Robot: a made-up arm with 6 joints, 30 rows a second.
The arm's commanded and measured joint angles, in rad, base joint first. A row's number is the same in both.
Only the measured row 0 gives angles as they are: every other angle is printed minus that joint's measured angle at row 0.
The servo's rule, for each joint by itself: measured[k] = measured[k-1] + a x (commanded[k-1-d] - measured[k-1]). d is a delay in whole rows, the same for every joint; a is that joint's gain. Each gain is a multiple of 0.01, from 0.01 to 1. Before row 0 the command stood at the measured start. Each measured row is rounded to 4 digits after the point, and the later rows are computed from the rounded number. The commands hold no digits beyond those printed.
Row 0, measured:
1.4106, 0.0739, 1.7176, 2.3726, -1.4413, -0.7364
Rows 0 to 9, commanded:
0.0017, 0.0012, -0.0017, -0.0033, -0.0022, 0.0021
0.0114, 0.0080, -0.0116, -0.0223, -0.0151, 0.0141
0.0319, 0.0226, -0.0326, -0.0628, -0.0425, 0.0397
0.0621, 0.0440, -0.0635, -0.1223, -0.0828, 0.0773
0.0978, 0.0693, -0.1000, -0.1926, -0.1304, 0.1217
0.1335, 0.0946, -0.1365, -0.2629, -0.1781, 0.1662
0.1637, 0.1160, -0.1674, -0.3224, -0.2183, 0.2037
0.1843, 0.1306, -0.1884, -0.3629, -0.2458, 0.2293
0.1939, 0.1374, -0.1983, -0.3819, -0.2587, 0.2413
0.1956, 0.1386, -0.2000, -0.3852, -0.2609, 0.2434
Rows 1 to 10, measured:
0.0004, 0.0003, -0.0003, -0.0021, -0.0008, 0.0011
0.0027, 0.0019, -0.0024, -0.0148, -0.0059, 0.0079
0.0088, 0.0062, -0.0081, -0.0450, -0.0191, 0.0244
0.0200, 0.0141, -0.0186, -0.0937, -0.0420, 0.0519
0.0363, 0.0257, -0.0341, -0.1560, -0.0738, 0.0882
0.0567, 0.0402, -0.0536, -0.2233, -0.1113, 0.1288
0.0792, 0.0561, -0.0752, -0.2857, -0.1498, 0.1677
0.1013, 0.0717, -0.0967, -0.3343, -0.1844, 0.1997
0.1207, 0.0855, -0.1160, -0.3643, -0.2111, 0.2213
0.1364, 0.0967, -0.1320, -0.3775, -0.2290, 0.2328
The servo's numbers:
d 0
a 0.21 0.21 0.19 0.63 0.36 0.52

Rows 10 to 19, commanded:
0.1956, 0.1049, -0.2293, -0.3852, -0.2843, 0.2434
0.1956, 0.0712, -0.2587, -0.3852, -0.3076, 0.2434
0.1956, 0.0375, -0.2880, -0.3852, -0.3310, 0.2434
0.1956, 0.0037, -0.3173, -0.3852, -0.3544, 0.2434
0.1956, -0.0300, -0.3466, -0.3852, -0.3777, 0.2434
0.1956, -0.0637, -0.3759, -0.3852, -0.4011, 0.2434
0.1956, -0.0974, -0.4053, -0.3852, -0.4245, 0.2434
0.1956, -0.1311, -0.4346, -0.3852, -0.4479, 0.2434
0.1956, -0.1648, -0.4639, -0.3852, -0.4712, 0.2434
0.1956, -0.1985, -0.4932, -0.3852, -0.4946, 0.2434
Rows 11 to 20, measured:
0.1488, 0.0984, -0.1505, -0.3824, -0.2489, 0.2383
0.1586, 0.0927, -0.1711, -0.3842, -0.2700, 0.2410
0.1664, 0.0811, -0.1933, -0.3848, -0.2920, 0.2422
0.1725, 0.0648, -0.2169, -0.3851, -0.3145, 0.2428
0.1774, 0.0449, -0.2415, -0.3852, -0.3373, 0.2431
0.1812, 0.0221, -0.2670, -0.3852, -0.3603, 0.2433
0.1842, -0.0030, -0.2933, -0.3852, -0.3834, 0.2434
0.1866, -0.0299, -0.3201, -0.3852, -0.4066, 0.2434
0.1885, -0.0582, -0.3474, -0.3852, -0.4299, 0.2434
0.1900, -0.0877, -0.3751, -0.3852, -0.4532, 0.2434

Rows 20 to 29, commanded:
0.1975, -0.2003, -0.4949, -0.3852, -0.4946, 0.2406
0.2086, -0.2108, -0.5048, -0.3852, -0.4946, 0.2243
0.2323, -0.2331, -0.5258, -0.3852, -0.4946, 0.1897
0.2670, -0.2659, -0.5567, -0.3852, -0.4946, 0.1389
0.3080, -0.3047, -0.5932, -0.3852, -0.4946, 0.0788
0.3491, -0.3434, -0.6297, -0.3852, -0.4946, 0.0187
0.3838, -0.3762, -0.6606, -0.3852, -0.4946, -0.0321
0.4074, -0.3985, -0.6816, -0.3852, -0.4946, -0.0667
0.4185, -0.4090, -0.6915, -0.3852, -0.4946, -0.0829
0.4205, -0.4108, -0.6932, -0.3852, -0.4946, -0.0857
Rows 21 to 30, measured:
0.1916, -0.1113, -0.3979, -0.3852, -0.4681, 0.2419
0.1952, -0.1322, -0.4182, -0.3852, -0.4776, 0.2327
0.2030, -0.1534, -0.4386, -0.3852, -0.4837, 0.2103
0.2164, -0.1770, -0.4610, -0.3852, -0.4876, 0.1732
0.2356, -0.2038, -0.4861, -0.3852, -0.4901, 0.1241
0.2594, -0.2331, -0.5134, -0.3852, -0.4917, 0.0693
0.2855, -0.2632, -0.5414, -0.3852, -0.4927, 0.0166
0.3111, -0.2916, -0.5680, -0.3852, -0.4934, -0.0267
0.3337, -0.3163, -0.5915, -0.3852, -0.4938, -0.0559
0.3519, -0.3361, -0.6108, -0.3852, -0.4941, -0.0714

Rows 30 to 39, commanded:
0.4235, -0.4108, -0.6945, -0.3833, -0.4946, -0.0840
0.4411, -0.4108, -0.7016, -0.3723, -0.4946, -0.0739
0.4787, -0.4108, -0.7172, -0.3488, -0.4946, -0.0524
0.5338, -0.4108, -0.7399, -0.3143, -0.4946, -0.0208
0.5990, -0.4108, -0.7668, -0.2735, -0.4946, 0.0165
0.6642, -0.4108, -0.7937, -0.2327, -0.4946, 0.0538
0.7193, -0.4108, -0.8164, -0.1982, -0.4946, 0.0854
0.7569, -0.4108, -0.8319, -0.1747, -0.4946, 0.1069
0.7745, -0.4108, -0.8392, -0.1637, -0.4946, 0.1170
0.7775, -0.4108, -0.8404, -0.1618, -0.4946, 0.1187
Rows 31 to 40, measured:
0.3669, -0.3518, -0.6267, -0.3840, -0.4943, -0.0780
0.3825, -0.3642, -0.6409, -0.3766, -0.4944, -0.0759
0.4027, -0.3740, -0.6554, -0.3591, -0.4945, -0.0637
0.4302, -0.3817, -0.6715, -0.3309, -0.4945, -0.0414
0.4656, -0.3878, -0.6896, -0.2947, -0.4945, -0.0113
0.5073, -0.3926, -0.7094, -0.2556, -0.4945, 0.0226
0.5518, -0.3964, -0.7297, -0.2194, -0.4945, 0.0553
0.5949, -0.3994, -0.7491, -0.1912, -0.4945, 0.0821
0.6326, -0.4018, -0.7662, -0.1739, -0.4945, 0.1002
0.6630, -0.4037, -0.7803, -0.1663, -0.4945, 0.1098

